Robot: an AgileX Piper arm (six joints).
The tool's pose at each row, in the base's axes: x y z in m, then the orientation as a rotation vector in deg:
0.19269 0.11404 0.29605 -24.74 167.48 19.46
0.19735 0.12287 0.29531 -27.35 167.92 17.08
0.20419 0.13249 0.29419 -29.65 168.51 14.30
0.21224 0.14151 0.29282 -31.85 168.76 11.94
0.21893 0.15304 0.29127 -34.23 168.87 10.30
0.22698 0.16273 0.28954 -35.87 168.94 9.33
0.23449 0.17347 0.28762 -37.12 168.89 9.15
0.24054 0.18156 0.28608 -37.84 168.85 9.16
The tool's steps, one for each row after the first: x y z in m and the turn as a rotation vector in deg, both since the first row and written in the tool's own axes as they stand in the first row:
-0.00659 0.00668 0.00350 1.37 0.99 -1.74
-0.01537 0.01335 0.00785 2.99 2.12 -3.25
-0.02509 0.01906 0.01244 4.36 2.95 -4.73
-0.03414 0.02747 0.01766 5.23 3.72 -6.30
-0.04397 0.03373 0.02276 5.71 4.26 -7.36
-0.05352 0.04109 0.02824 5.72 4.55 -8.16
-0.06107 0.04649 0.03251 5.66 4.71 -8.61

